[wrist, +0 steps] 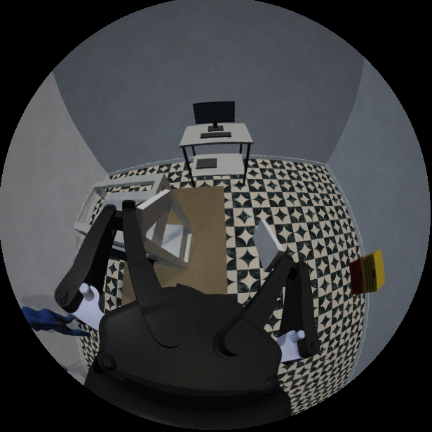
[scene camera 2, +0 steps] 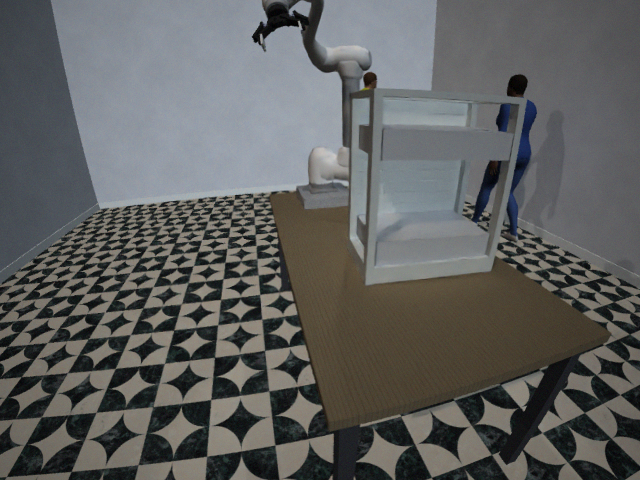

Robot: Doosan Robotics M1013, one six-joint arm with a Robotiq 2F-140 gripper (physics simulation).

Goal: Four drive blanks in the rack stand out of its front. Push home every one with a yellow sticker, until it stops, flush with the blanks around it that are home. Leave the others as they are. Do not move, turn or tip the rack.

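Note:
The white open-framed rack (scene camera 2: 371, 196) (wrist: 131, 183) stands upright on the table. In the scene view, it holds a grey box-shaped unit (scene camera 2: 444, 144) high up and another grey unit (scene camera 2: 431, 249) near its bottom. The drive blanks and their yellow stickers cannot be made out in either view. My gripper (scene camera 2: 283, 37) (wrist: 213, 214) is open and empty. In the scene view it hangs high up, left of the rack and above its top, well apart from it. In the wrist view the left finger covers part of the rack.
The brown table (scene camera 2: 434, 330) (wrist: 209, 240) bears the rack. A person in blue (scene camera 2: 528, 126) (wrist: 45, 320) stands behind it; another person's head (scene camera 2: 370, 80) shows over its top. In the wrist view, a desk (wrist: 220, 135) with a monitor (wrist: 214, 112) stands beyond the table, and a yellow-and-red object (wrist: 369, 272) is at right.

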